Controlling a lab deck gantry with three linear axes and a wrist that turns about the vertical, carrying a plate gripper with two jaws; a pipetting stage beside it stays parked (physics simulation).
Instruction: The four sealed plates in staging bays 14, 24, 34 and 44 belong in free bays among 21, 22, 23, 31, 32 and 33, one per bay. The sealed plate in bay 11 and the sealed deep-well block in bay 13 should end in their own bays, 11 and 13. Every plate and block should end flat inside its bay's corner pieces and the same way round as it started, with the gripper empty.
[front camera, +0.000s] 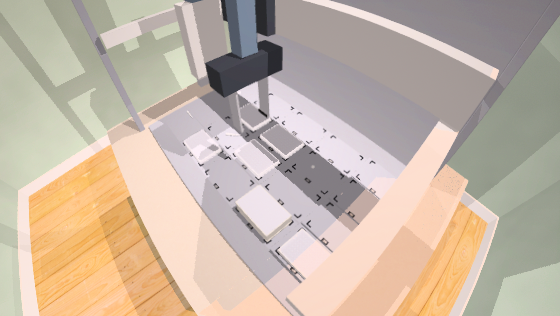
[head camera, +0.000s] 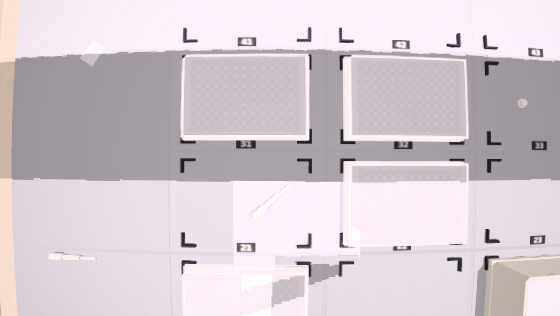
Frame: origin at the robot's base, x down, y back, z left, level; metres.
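Seen in the pictures: gripper, between the fingertips: (front camera: 251, 120); robot's base, origin of its link: (front camera: 183, 143).
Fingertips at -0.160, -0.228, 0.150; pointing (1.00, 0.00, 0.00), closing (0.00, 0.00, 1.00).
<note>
Pixels of each thing's top centre, then the offset from my fingertips to it, as dx, dy, dz.
- bay 11 plate, centre of its top: (head camera: 244, 312) (front camera: 201, 144) +0.146, +0.164, -0.107
- pale deep-well block, centre of its top: (front camera: 262, 208) +0.118, -0.164, -0.107
- sealed plate, centre of its top: (front camera: 308, 256) +0.131, -0.328, -0.107
- thin white pen-like item, centre of its top: (head camera: 273, 200) +0.152, +0.136, +0.004
- small square slip, centre of its top: (head camera: 92, 52) +0.159, +0.333, +0.160
- small round item, centre of its top: (head camera: 524, 102) +0.156, -0.141, +0.108
In the head view, sealed plates lie flat in three bays: one plate (head camera: 245, 97) (front camera: 254, 117) in bay 31, another plate (head camera: 409, 99) (front camera: 282, 141) in bay 32, and another plate (head camera: 407, 205) (front camera: 256, 159) in bay 22. The bay 11 plate (front camera: 200, 145) (head camera: 215, 295) is partly cut off in the head view. The pale deep-well block (front camera: 262, 210) (head camera: 507, 290) stands in bay 13. A sealed plate (front camera: 302, 252) lies in bay 14, partly hidden by the front frame. My gripper (front camera: 252, 124) is open and empty; its jaws overlap the bay 31 plate in the front view. It does not show in the head view.
A thin white pen-like item (head camera: 270, 201) lies in bay 21, and another pen-like item (head camera: 72, 257) lies left of the bays. A small square slip (head camera: 92, 53) lies at the far left. A small round item (head camera: 522, 103) lies in bay 33. A pale frame rail (front camera: 380, 215) crosses the front right.
</note>
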